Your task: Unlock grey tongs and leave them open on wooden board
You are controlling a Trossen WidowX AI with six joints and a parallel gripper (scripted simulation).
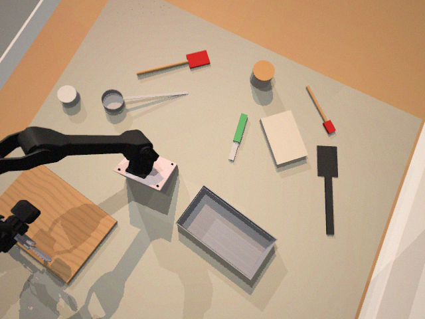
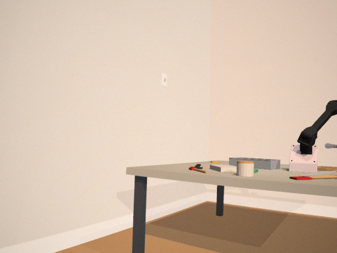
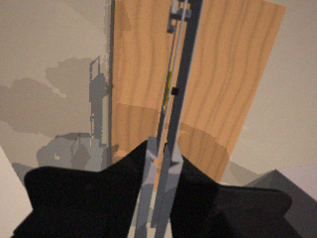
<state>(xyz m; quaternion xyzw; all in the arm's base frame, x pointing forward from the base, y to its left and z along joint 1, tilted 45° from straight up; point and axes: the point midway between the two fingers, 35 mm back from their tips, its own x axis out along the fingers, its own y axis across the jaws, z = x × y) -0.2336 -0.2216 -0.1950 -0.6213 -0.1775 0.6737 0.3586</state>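
The wooden board is 11 cm below my gripper tip, 4 cm to the left of it and 1 cm ahead of it. From my gripper tip the other things lie so: roasting tin: 57 cm ahead, 22 cm to the left, 9 cm below; then yellow lock piece: 5 cm behind, 4 cm above, 1 cm to the left; then green-handled tool: 54 cm to the left, 49 cm ahead, 11 cm below.
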